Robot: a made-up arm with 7 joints.
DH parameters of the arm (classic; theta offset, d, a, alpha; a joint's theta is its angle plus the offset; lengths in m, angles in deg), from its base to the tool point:
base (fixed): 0 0.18 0.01 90
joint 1: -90 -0.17 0.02 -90
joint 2: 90 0.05 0.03 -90
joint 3: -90 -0.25 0.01 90
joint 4: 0 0 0.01 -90
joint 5: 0 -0.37 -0.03 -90
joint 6: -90 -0.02 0.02 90
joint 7: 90 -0.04 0 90
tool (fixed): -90 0.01 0 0
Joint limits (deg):
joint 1: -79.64..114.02
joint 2: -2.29..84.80
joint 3: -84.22..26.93
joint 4: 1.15..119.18
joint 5: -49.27..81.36
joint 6: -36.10..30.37
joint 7: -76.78..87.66
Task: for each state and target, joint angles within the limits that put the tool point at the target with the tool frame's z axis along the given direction. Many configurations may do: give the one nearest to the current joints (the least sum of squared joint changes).
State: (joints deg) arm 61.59 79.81 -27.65 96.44 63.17 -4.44 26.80
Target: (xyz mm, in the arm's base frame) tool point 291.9 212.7 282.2 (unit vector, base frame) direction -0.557 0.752 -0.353
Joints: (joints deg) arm 82.45 84.51 -70.47 119.18 68.73 -17.35 10.61
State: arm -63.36 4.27 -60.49 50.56 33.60 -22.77 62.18
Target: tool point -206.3 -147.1 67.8 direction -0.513 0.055 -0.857
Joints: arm -79.60 -2.01 -84.22 92.77 39.70 -34.00 87.66
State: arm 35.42 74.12 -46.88 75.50 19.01 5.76 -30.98
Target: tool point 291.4 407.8 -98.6 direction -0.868 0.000 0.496
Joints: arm 18.82 80.50 -65.04 79.59 13.62 -6.94 -15.56
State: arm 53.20 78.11 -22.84 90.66 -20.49 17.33 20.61
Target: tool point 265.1 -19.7 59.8 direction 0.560 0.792 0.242
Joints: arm 29.29 28.07 -67.40 113.11 14.88 -2.72 58.50
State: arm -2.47 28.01 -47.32 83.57 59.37 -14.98 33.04
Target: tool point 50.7 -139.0 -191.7 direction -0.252 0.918 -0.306
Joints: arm -15.90 -2.29 -75.07 70.67 76.01 -4.79 38.47
